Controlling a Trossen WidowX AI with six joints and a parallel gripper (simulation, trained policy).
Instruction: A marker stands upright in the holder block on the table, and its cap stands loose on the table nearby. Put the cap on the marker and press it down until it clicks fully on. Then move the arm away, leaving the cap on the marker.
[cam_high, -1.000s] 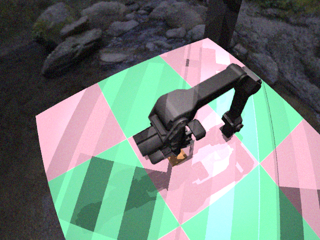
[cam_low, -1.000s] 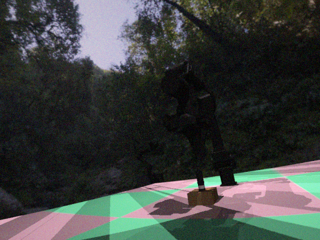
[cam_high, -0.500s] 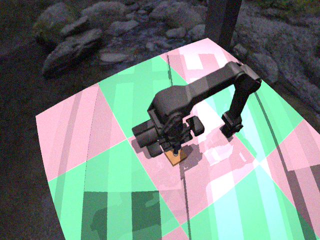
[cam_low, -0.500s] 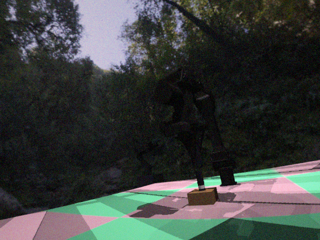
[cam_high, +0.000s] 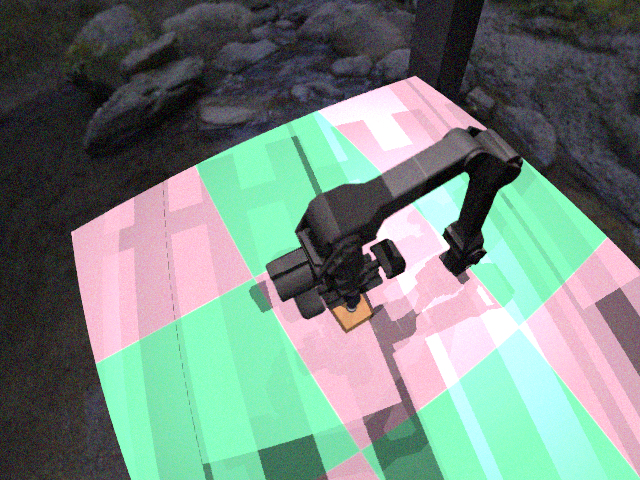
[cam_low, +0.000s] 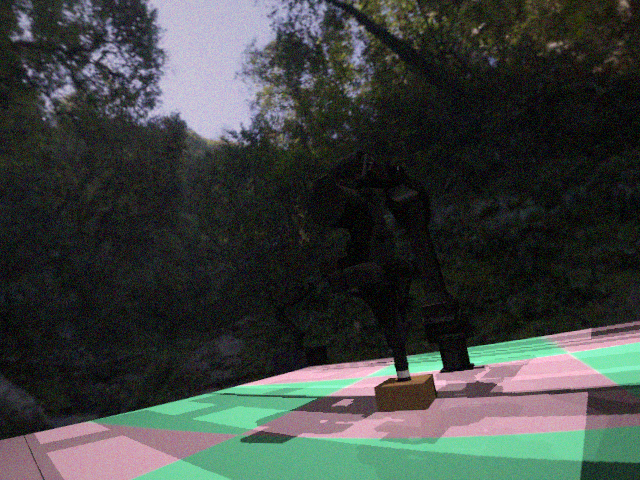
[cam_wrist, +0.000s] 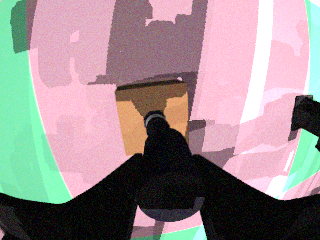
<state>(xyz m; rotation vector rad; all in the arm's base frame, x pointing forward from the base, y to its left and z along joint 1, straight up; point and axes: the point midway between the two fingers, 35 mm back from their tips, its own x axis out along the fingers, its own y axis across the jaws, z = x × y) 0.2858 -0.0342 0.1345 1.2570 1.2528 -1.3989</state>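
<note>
Now: gripper tip 8 cm above the holder block. The rest, counted from my gripper tip: dark cap 1 cm above.
</note>
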